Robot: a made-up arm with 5 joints. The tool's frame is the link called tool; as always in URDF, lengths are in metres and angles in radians. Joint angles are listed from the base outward. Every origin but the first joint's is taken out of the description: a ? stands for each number. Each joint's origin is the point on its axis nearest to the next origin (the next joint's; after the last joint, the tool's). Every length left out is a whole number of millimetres.
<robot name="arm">
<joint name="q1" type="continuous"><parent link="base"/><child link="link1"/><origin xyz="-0.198 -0.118 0.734" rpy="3.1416 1.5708 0"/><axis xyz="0 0 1"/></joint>
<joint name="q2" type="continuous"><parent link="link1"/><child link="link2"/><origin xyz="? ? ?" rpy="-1.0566 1.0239 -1.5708"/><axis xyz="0 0 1"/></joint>
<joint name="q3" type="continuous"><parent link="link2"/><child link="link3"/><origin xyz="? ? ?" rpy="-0.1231 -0.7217 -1.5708"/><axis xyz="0 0 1"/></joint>
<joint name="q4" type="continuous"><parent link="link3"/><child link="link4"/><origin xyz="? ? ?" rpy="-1.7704 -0.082 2.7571"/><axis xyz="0 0 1"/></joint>
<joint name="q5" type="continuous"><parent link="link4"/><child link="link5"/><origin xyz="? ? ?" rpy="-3.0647 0.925 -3.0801"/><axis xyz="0 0 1"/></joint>
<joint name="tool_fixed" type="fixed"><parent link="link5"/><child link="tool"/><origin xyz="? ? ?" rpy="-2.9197 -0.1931 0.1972"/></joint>
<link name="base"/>
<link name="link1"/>
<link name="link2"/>
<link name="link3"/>
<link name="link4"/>
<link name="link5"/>
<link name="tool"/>
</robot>
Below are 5 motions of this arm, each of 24 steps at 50 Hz.
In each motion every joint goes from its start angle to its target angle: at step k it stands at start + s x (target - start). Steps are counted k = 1, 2, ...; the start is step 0. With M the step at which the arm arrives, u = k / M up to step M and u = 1 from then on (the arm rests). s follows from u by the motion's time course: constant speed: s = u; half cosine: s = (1 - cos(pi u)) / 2; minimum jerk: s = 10 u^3 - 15 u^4 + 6 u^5.
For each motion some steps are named. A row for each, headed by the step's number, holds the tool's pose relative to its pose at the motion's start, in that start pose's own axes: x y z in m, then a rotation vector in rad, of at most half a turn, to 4 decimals.
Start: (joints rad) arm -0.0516 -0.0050 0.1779 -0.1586 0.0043
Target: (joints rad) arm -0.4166 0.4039 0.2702 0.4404 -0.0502
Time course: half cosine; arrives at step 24
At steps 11, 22, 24:
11: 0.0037 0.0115 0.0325 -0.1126 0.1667 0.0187
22: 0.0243 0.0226 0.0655 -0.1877 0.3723 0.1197
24: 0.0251 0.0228 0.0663 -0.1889 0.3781 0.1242

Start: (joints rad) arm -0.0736 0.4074 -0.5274 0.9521 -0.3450
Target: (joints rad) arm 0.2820 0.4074 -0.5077 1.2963 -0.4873
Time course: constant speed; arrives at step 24
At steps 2, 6, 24:
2: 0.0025 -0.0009 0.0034 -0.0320 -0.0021 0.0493
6: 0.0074 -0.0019 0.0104 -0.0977 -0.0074 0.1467
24: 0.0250 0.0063 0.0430 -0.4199 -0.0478 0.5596

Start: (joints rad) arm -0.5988 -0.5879 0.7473 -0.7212 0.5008
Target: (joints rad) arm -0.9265 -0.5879 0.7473 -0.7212 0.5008
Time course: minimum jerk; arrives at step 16
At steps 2, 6, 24:
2: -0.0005 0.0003 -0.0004 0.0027 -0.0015 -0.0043
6: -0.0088 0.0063 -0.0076 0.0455 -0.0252 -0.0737
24: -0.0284 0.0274 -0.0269 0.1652 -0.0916 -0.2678

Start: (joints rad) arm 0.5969 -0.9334 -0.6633 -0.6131 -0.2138
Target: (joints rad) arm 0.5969 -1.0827 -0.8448 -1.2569 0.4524
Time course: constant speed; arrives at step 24
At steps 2, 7, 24:
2: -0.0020 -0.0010 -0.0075 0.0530 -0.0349 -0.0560
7: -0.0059 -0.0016 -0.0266 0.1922 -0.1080 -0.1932
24: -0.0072 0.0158 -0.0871 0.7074 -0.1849 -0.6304

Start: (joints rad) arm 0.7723 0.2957 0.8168 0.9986 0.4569
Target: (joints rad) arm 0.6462 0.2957 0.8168 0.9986 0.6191
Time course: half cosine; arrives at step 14
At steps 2, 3, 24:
2: -0.0005 -0.0002 -0.0003 0.0067 -0.0007 -0.0110
3: -0.0011 -0.0004 -0.0007 0.0148 -0.0014 -0.0242
24: -0.0100 -0.0026 -0.0065 0.1331 -0.0068 -0.2241

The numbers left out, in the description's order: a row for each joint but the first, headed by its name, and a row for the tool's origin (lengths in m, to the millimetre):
q2: 0.055 -0.032 0
q3: 0.01 0.056 0
q4: -0.04 -0.033 0
q5: 0.05 0.076 0
tool: -0.004 0.045 0

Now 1 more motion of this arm.
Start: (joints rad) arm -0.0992 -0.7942 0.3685 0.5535 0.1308
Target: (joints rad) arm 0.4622 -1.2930 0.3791 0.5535 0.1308
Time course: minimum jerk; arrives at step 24
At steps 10, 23, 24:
10: 0.0039 -0.0010 -0.0068 -0.0038 -0.2151 0.0508
23: 0.0144 -0.0001 -0.0204 0.0721 -0.6183 0.1165
24: 0.0144 -0.0001 -0.0204 0.0723 -0.6188 0.1166

